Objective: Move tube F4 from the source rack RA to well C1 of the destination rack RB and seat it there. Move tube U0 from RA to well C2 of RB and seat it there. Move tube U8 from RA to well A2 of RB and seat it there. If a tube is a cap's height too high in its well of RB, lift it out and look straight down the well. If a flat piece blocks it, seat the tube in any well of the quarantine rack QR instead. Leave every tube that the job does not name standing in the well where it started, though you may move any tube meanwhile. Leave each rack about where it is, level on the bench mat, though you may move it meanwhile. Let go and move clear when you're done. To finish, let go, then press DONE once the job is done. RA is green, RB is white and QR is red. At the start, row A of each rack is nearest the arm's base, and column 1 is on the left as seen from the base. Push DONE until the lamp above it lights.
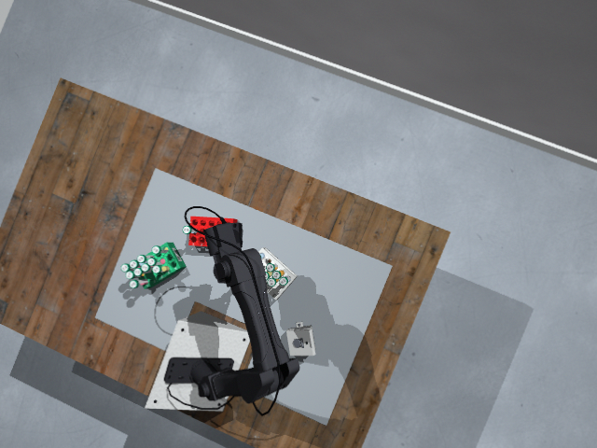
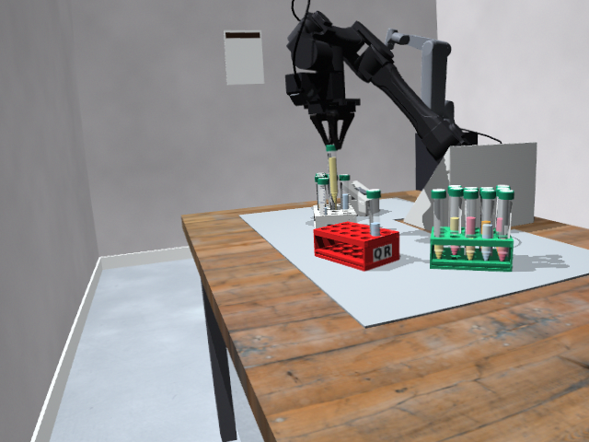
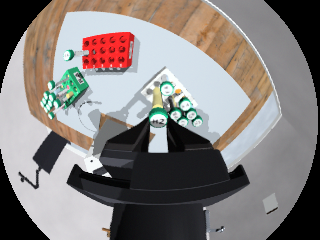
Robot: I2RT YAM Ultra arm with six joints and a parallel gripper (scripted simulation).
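Now: hand 10 mm short of the tube with yellow filling and 60 mm above it. Round my hand: red rack QR (50 mm ahead, 160 mm to the left, 160 mm below); tube (40 mm ahead, 210 mm to the left, 120 mm below); white rack RB (20 mm behind, 40 mm to the right, 160 mm below).
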